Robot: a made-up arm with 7 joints.
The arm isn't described. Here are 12 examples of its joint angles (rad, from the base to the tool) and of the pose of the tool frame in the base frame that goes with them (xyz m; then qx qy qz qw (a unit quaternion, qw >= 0)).
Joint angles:
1: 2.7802 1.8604 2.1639 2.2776 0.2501 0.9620 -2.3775
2: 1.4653 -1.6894 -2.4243 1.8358 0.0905 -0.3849 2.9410
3: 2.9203 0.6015 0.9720 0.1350 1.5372 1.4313 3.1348
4: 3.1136 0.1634 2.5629 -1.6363 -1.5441 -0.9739 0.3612
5: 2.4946 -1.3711 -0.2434 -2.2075 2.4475 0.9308 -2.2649
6: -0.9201 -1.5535 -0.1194 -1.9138 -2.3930 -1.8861 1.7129
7: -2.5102 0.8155 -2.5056 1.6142 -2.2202 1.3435 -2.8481
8: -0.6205 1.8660 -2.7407 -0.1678 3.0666 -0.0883 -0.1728
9: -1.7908 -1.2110 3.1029 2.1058 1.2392 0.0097 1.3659
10: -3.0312 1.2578 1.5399 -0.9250 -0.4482 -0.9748 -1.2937
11: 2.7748 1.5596 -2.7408 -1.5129 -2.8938 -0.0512 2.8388
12: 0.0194 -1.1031 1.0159 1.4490 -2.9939 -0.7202 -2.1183
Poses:
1: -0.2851 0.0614 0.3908 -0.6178 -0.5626 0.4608 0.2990
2: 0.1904 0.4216 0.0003 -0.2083 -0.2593 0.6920 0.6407
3: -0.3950 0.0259 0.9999 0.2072 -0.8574 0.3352 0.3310
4: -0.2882 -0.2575 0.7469 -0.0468 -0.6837 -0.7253 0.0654
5: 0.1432 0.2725 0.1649 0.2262 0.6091 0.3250 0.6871
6: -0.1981 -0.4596 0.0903 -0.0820 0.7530 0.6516 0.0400
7: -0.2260 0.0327 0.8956 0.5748 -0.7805 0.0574 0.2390
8: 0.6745 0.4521 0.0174 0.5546 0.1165 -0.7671 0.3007
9: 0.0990 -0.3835 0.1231 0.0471 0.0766 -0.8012 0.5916
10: -0.6094 -0.2302 0.5697 -0.5511 0.5833 0.5300 0.2741
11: -0.5419 -0.0499 -0.0241 -0.0972 0.1762 -0.9661 0.1618
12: -0.3470 -0.3195 0.6819 -0.6160 0.3903 0.6518 0.2081
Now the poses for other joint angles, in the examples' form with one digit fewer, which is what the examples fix.
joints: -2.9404 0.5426 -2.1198 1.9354 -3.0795 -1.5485 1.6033
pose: -0.104 -0.165 0.626 0.055 -0.189 0.225 0.954
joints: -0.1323 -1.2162 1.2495 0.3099 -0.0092 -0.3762 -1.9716
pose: -0.779 -0.193 0.629 0.746 0.324 0.548 0.195
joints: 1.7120 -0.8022 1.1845 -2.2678 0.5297 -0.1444 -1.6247
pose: 0.277 0.213 0.410 -0.162 -0.390 -0.258 0.869
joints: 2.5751 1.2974 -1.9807 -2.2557 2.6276 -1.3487 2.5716
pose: -0.478 0.039 0.347 0.724 -0.350 0.594 0.034
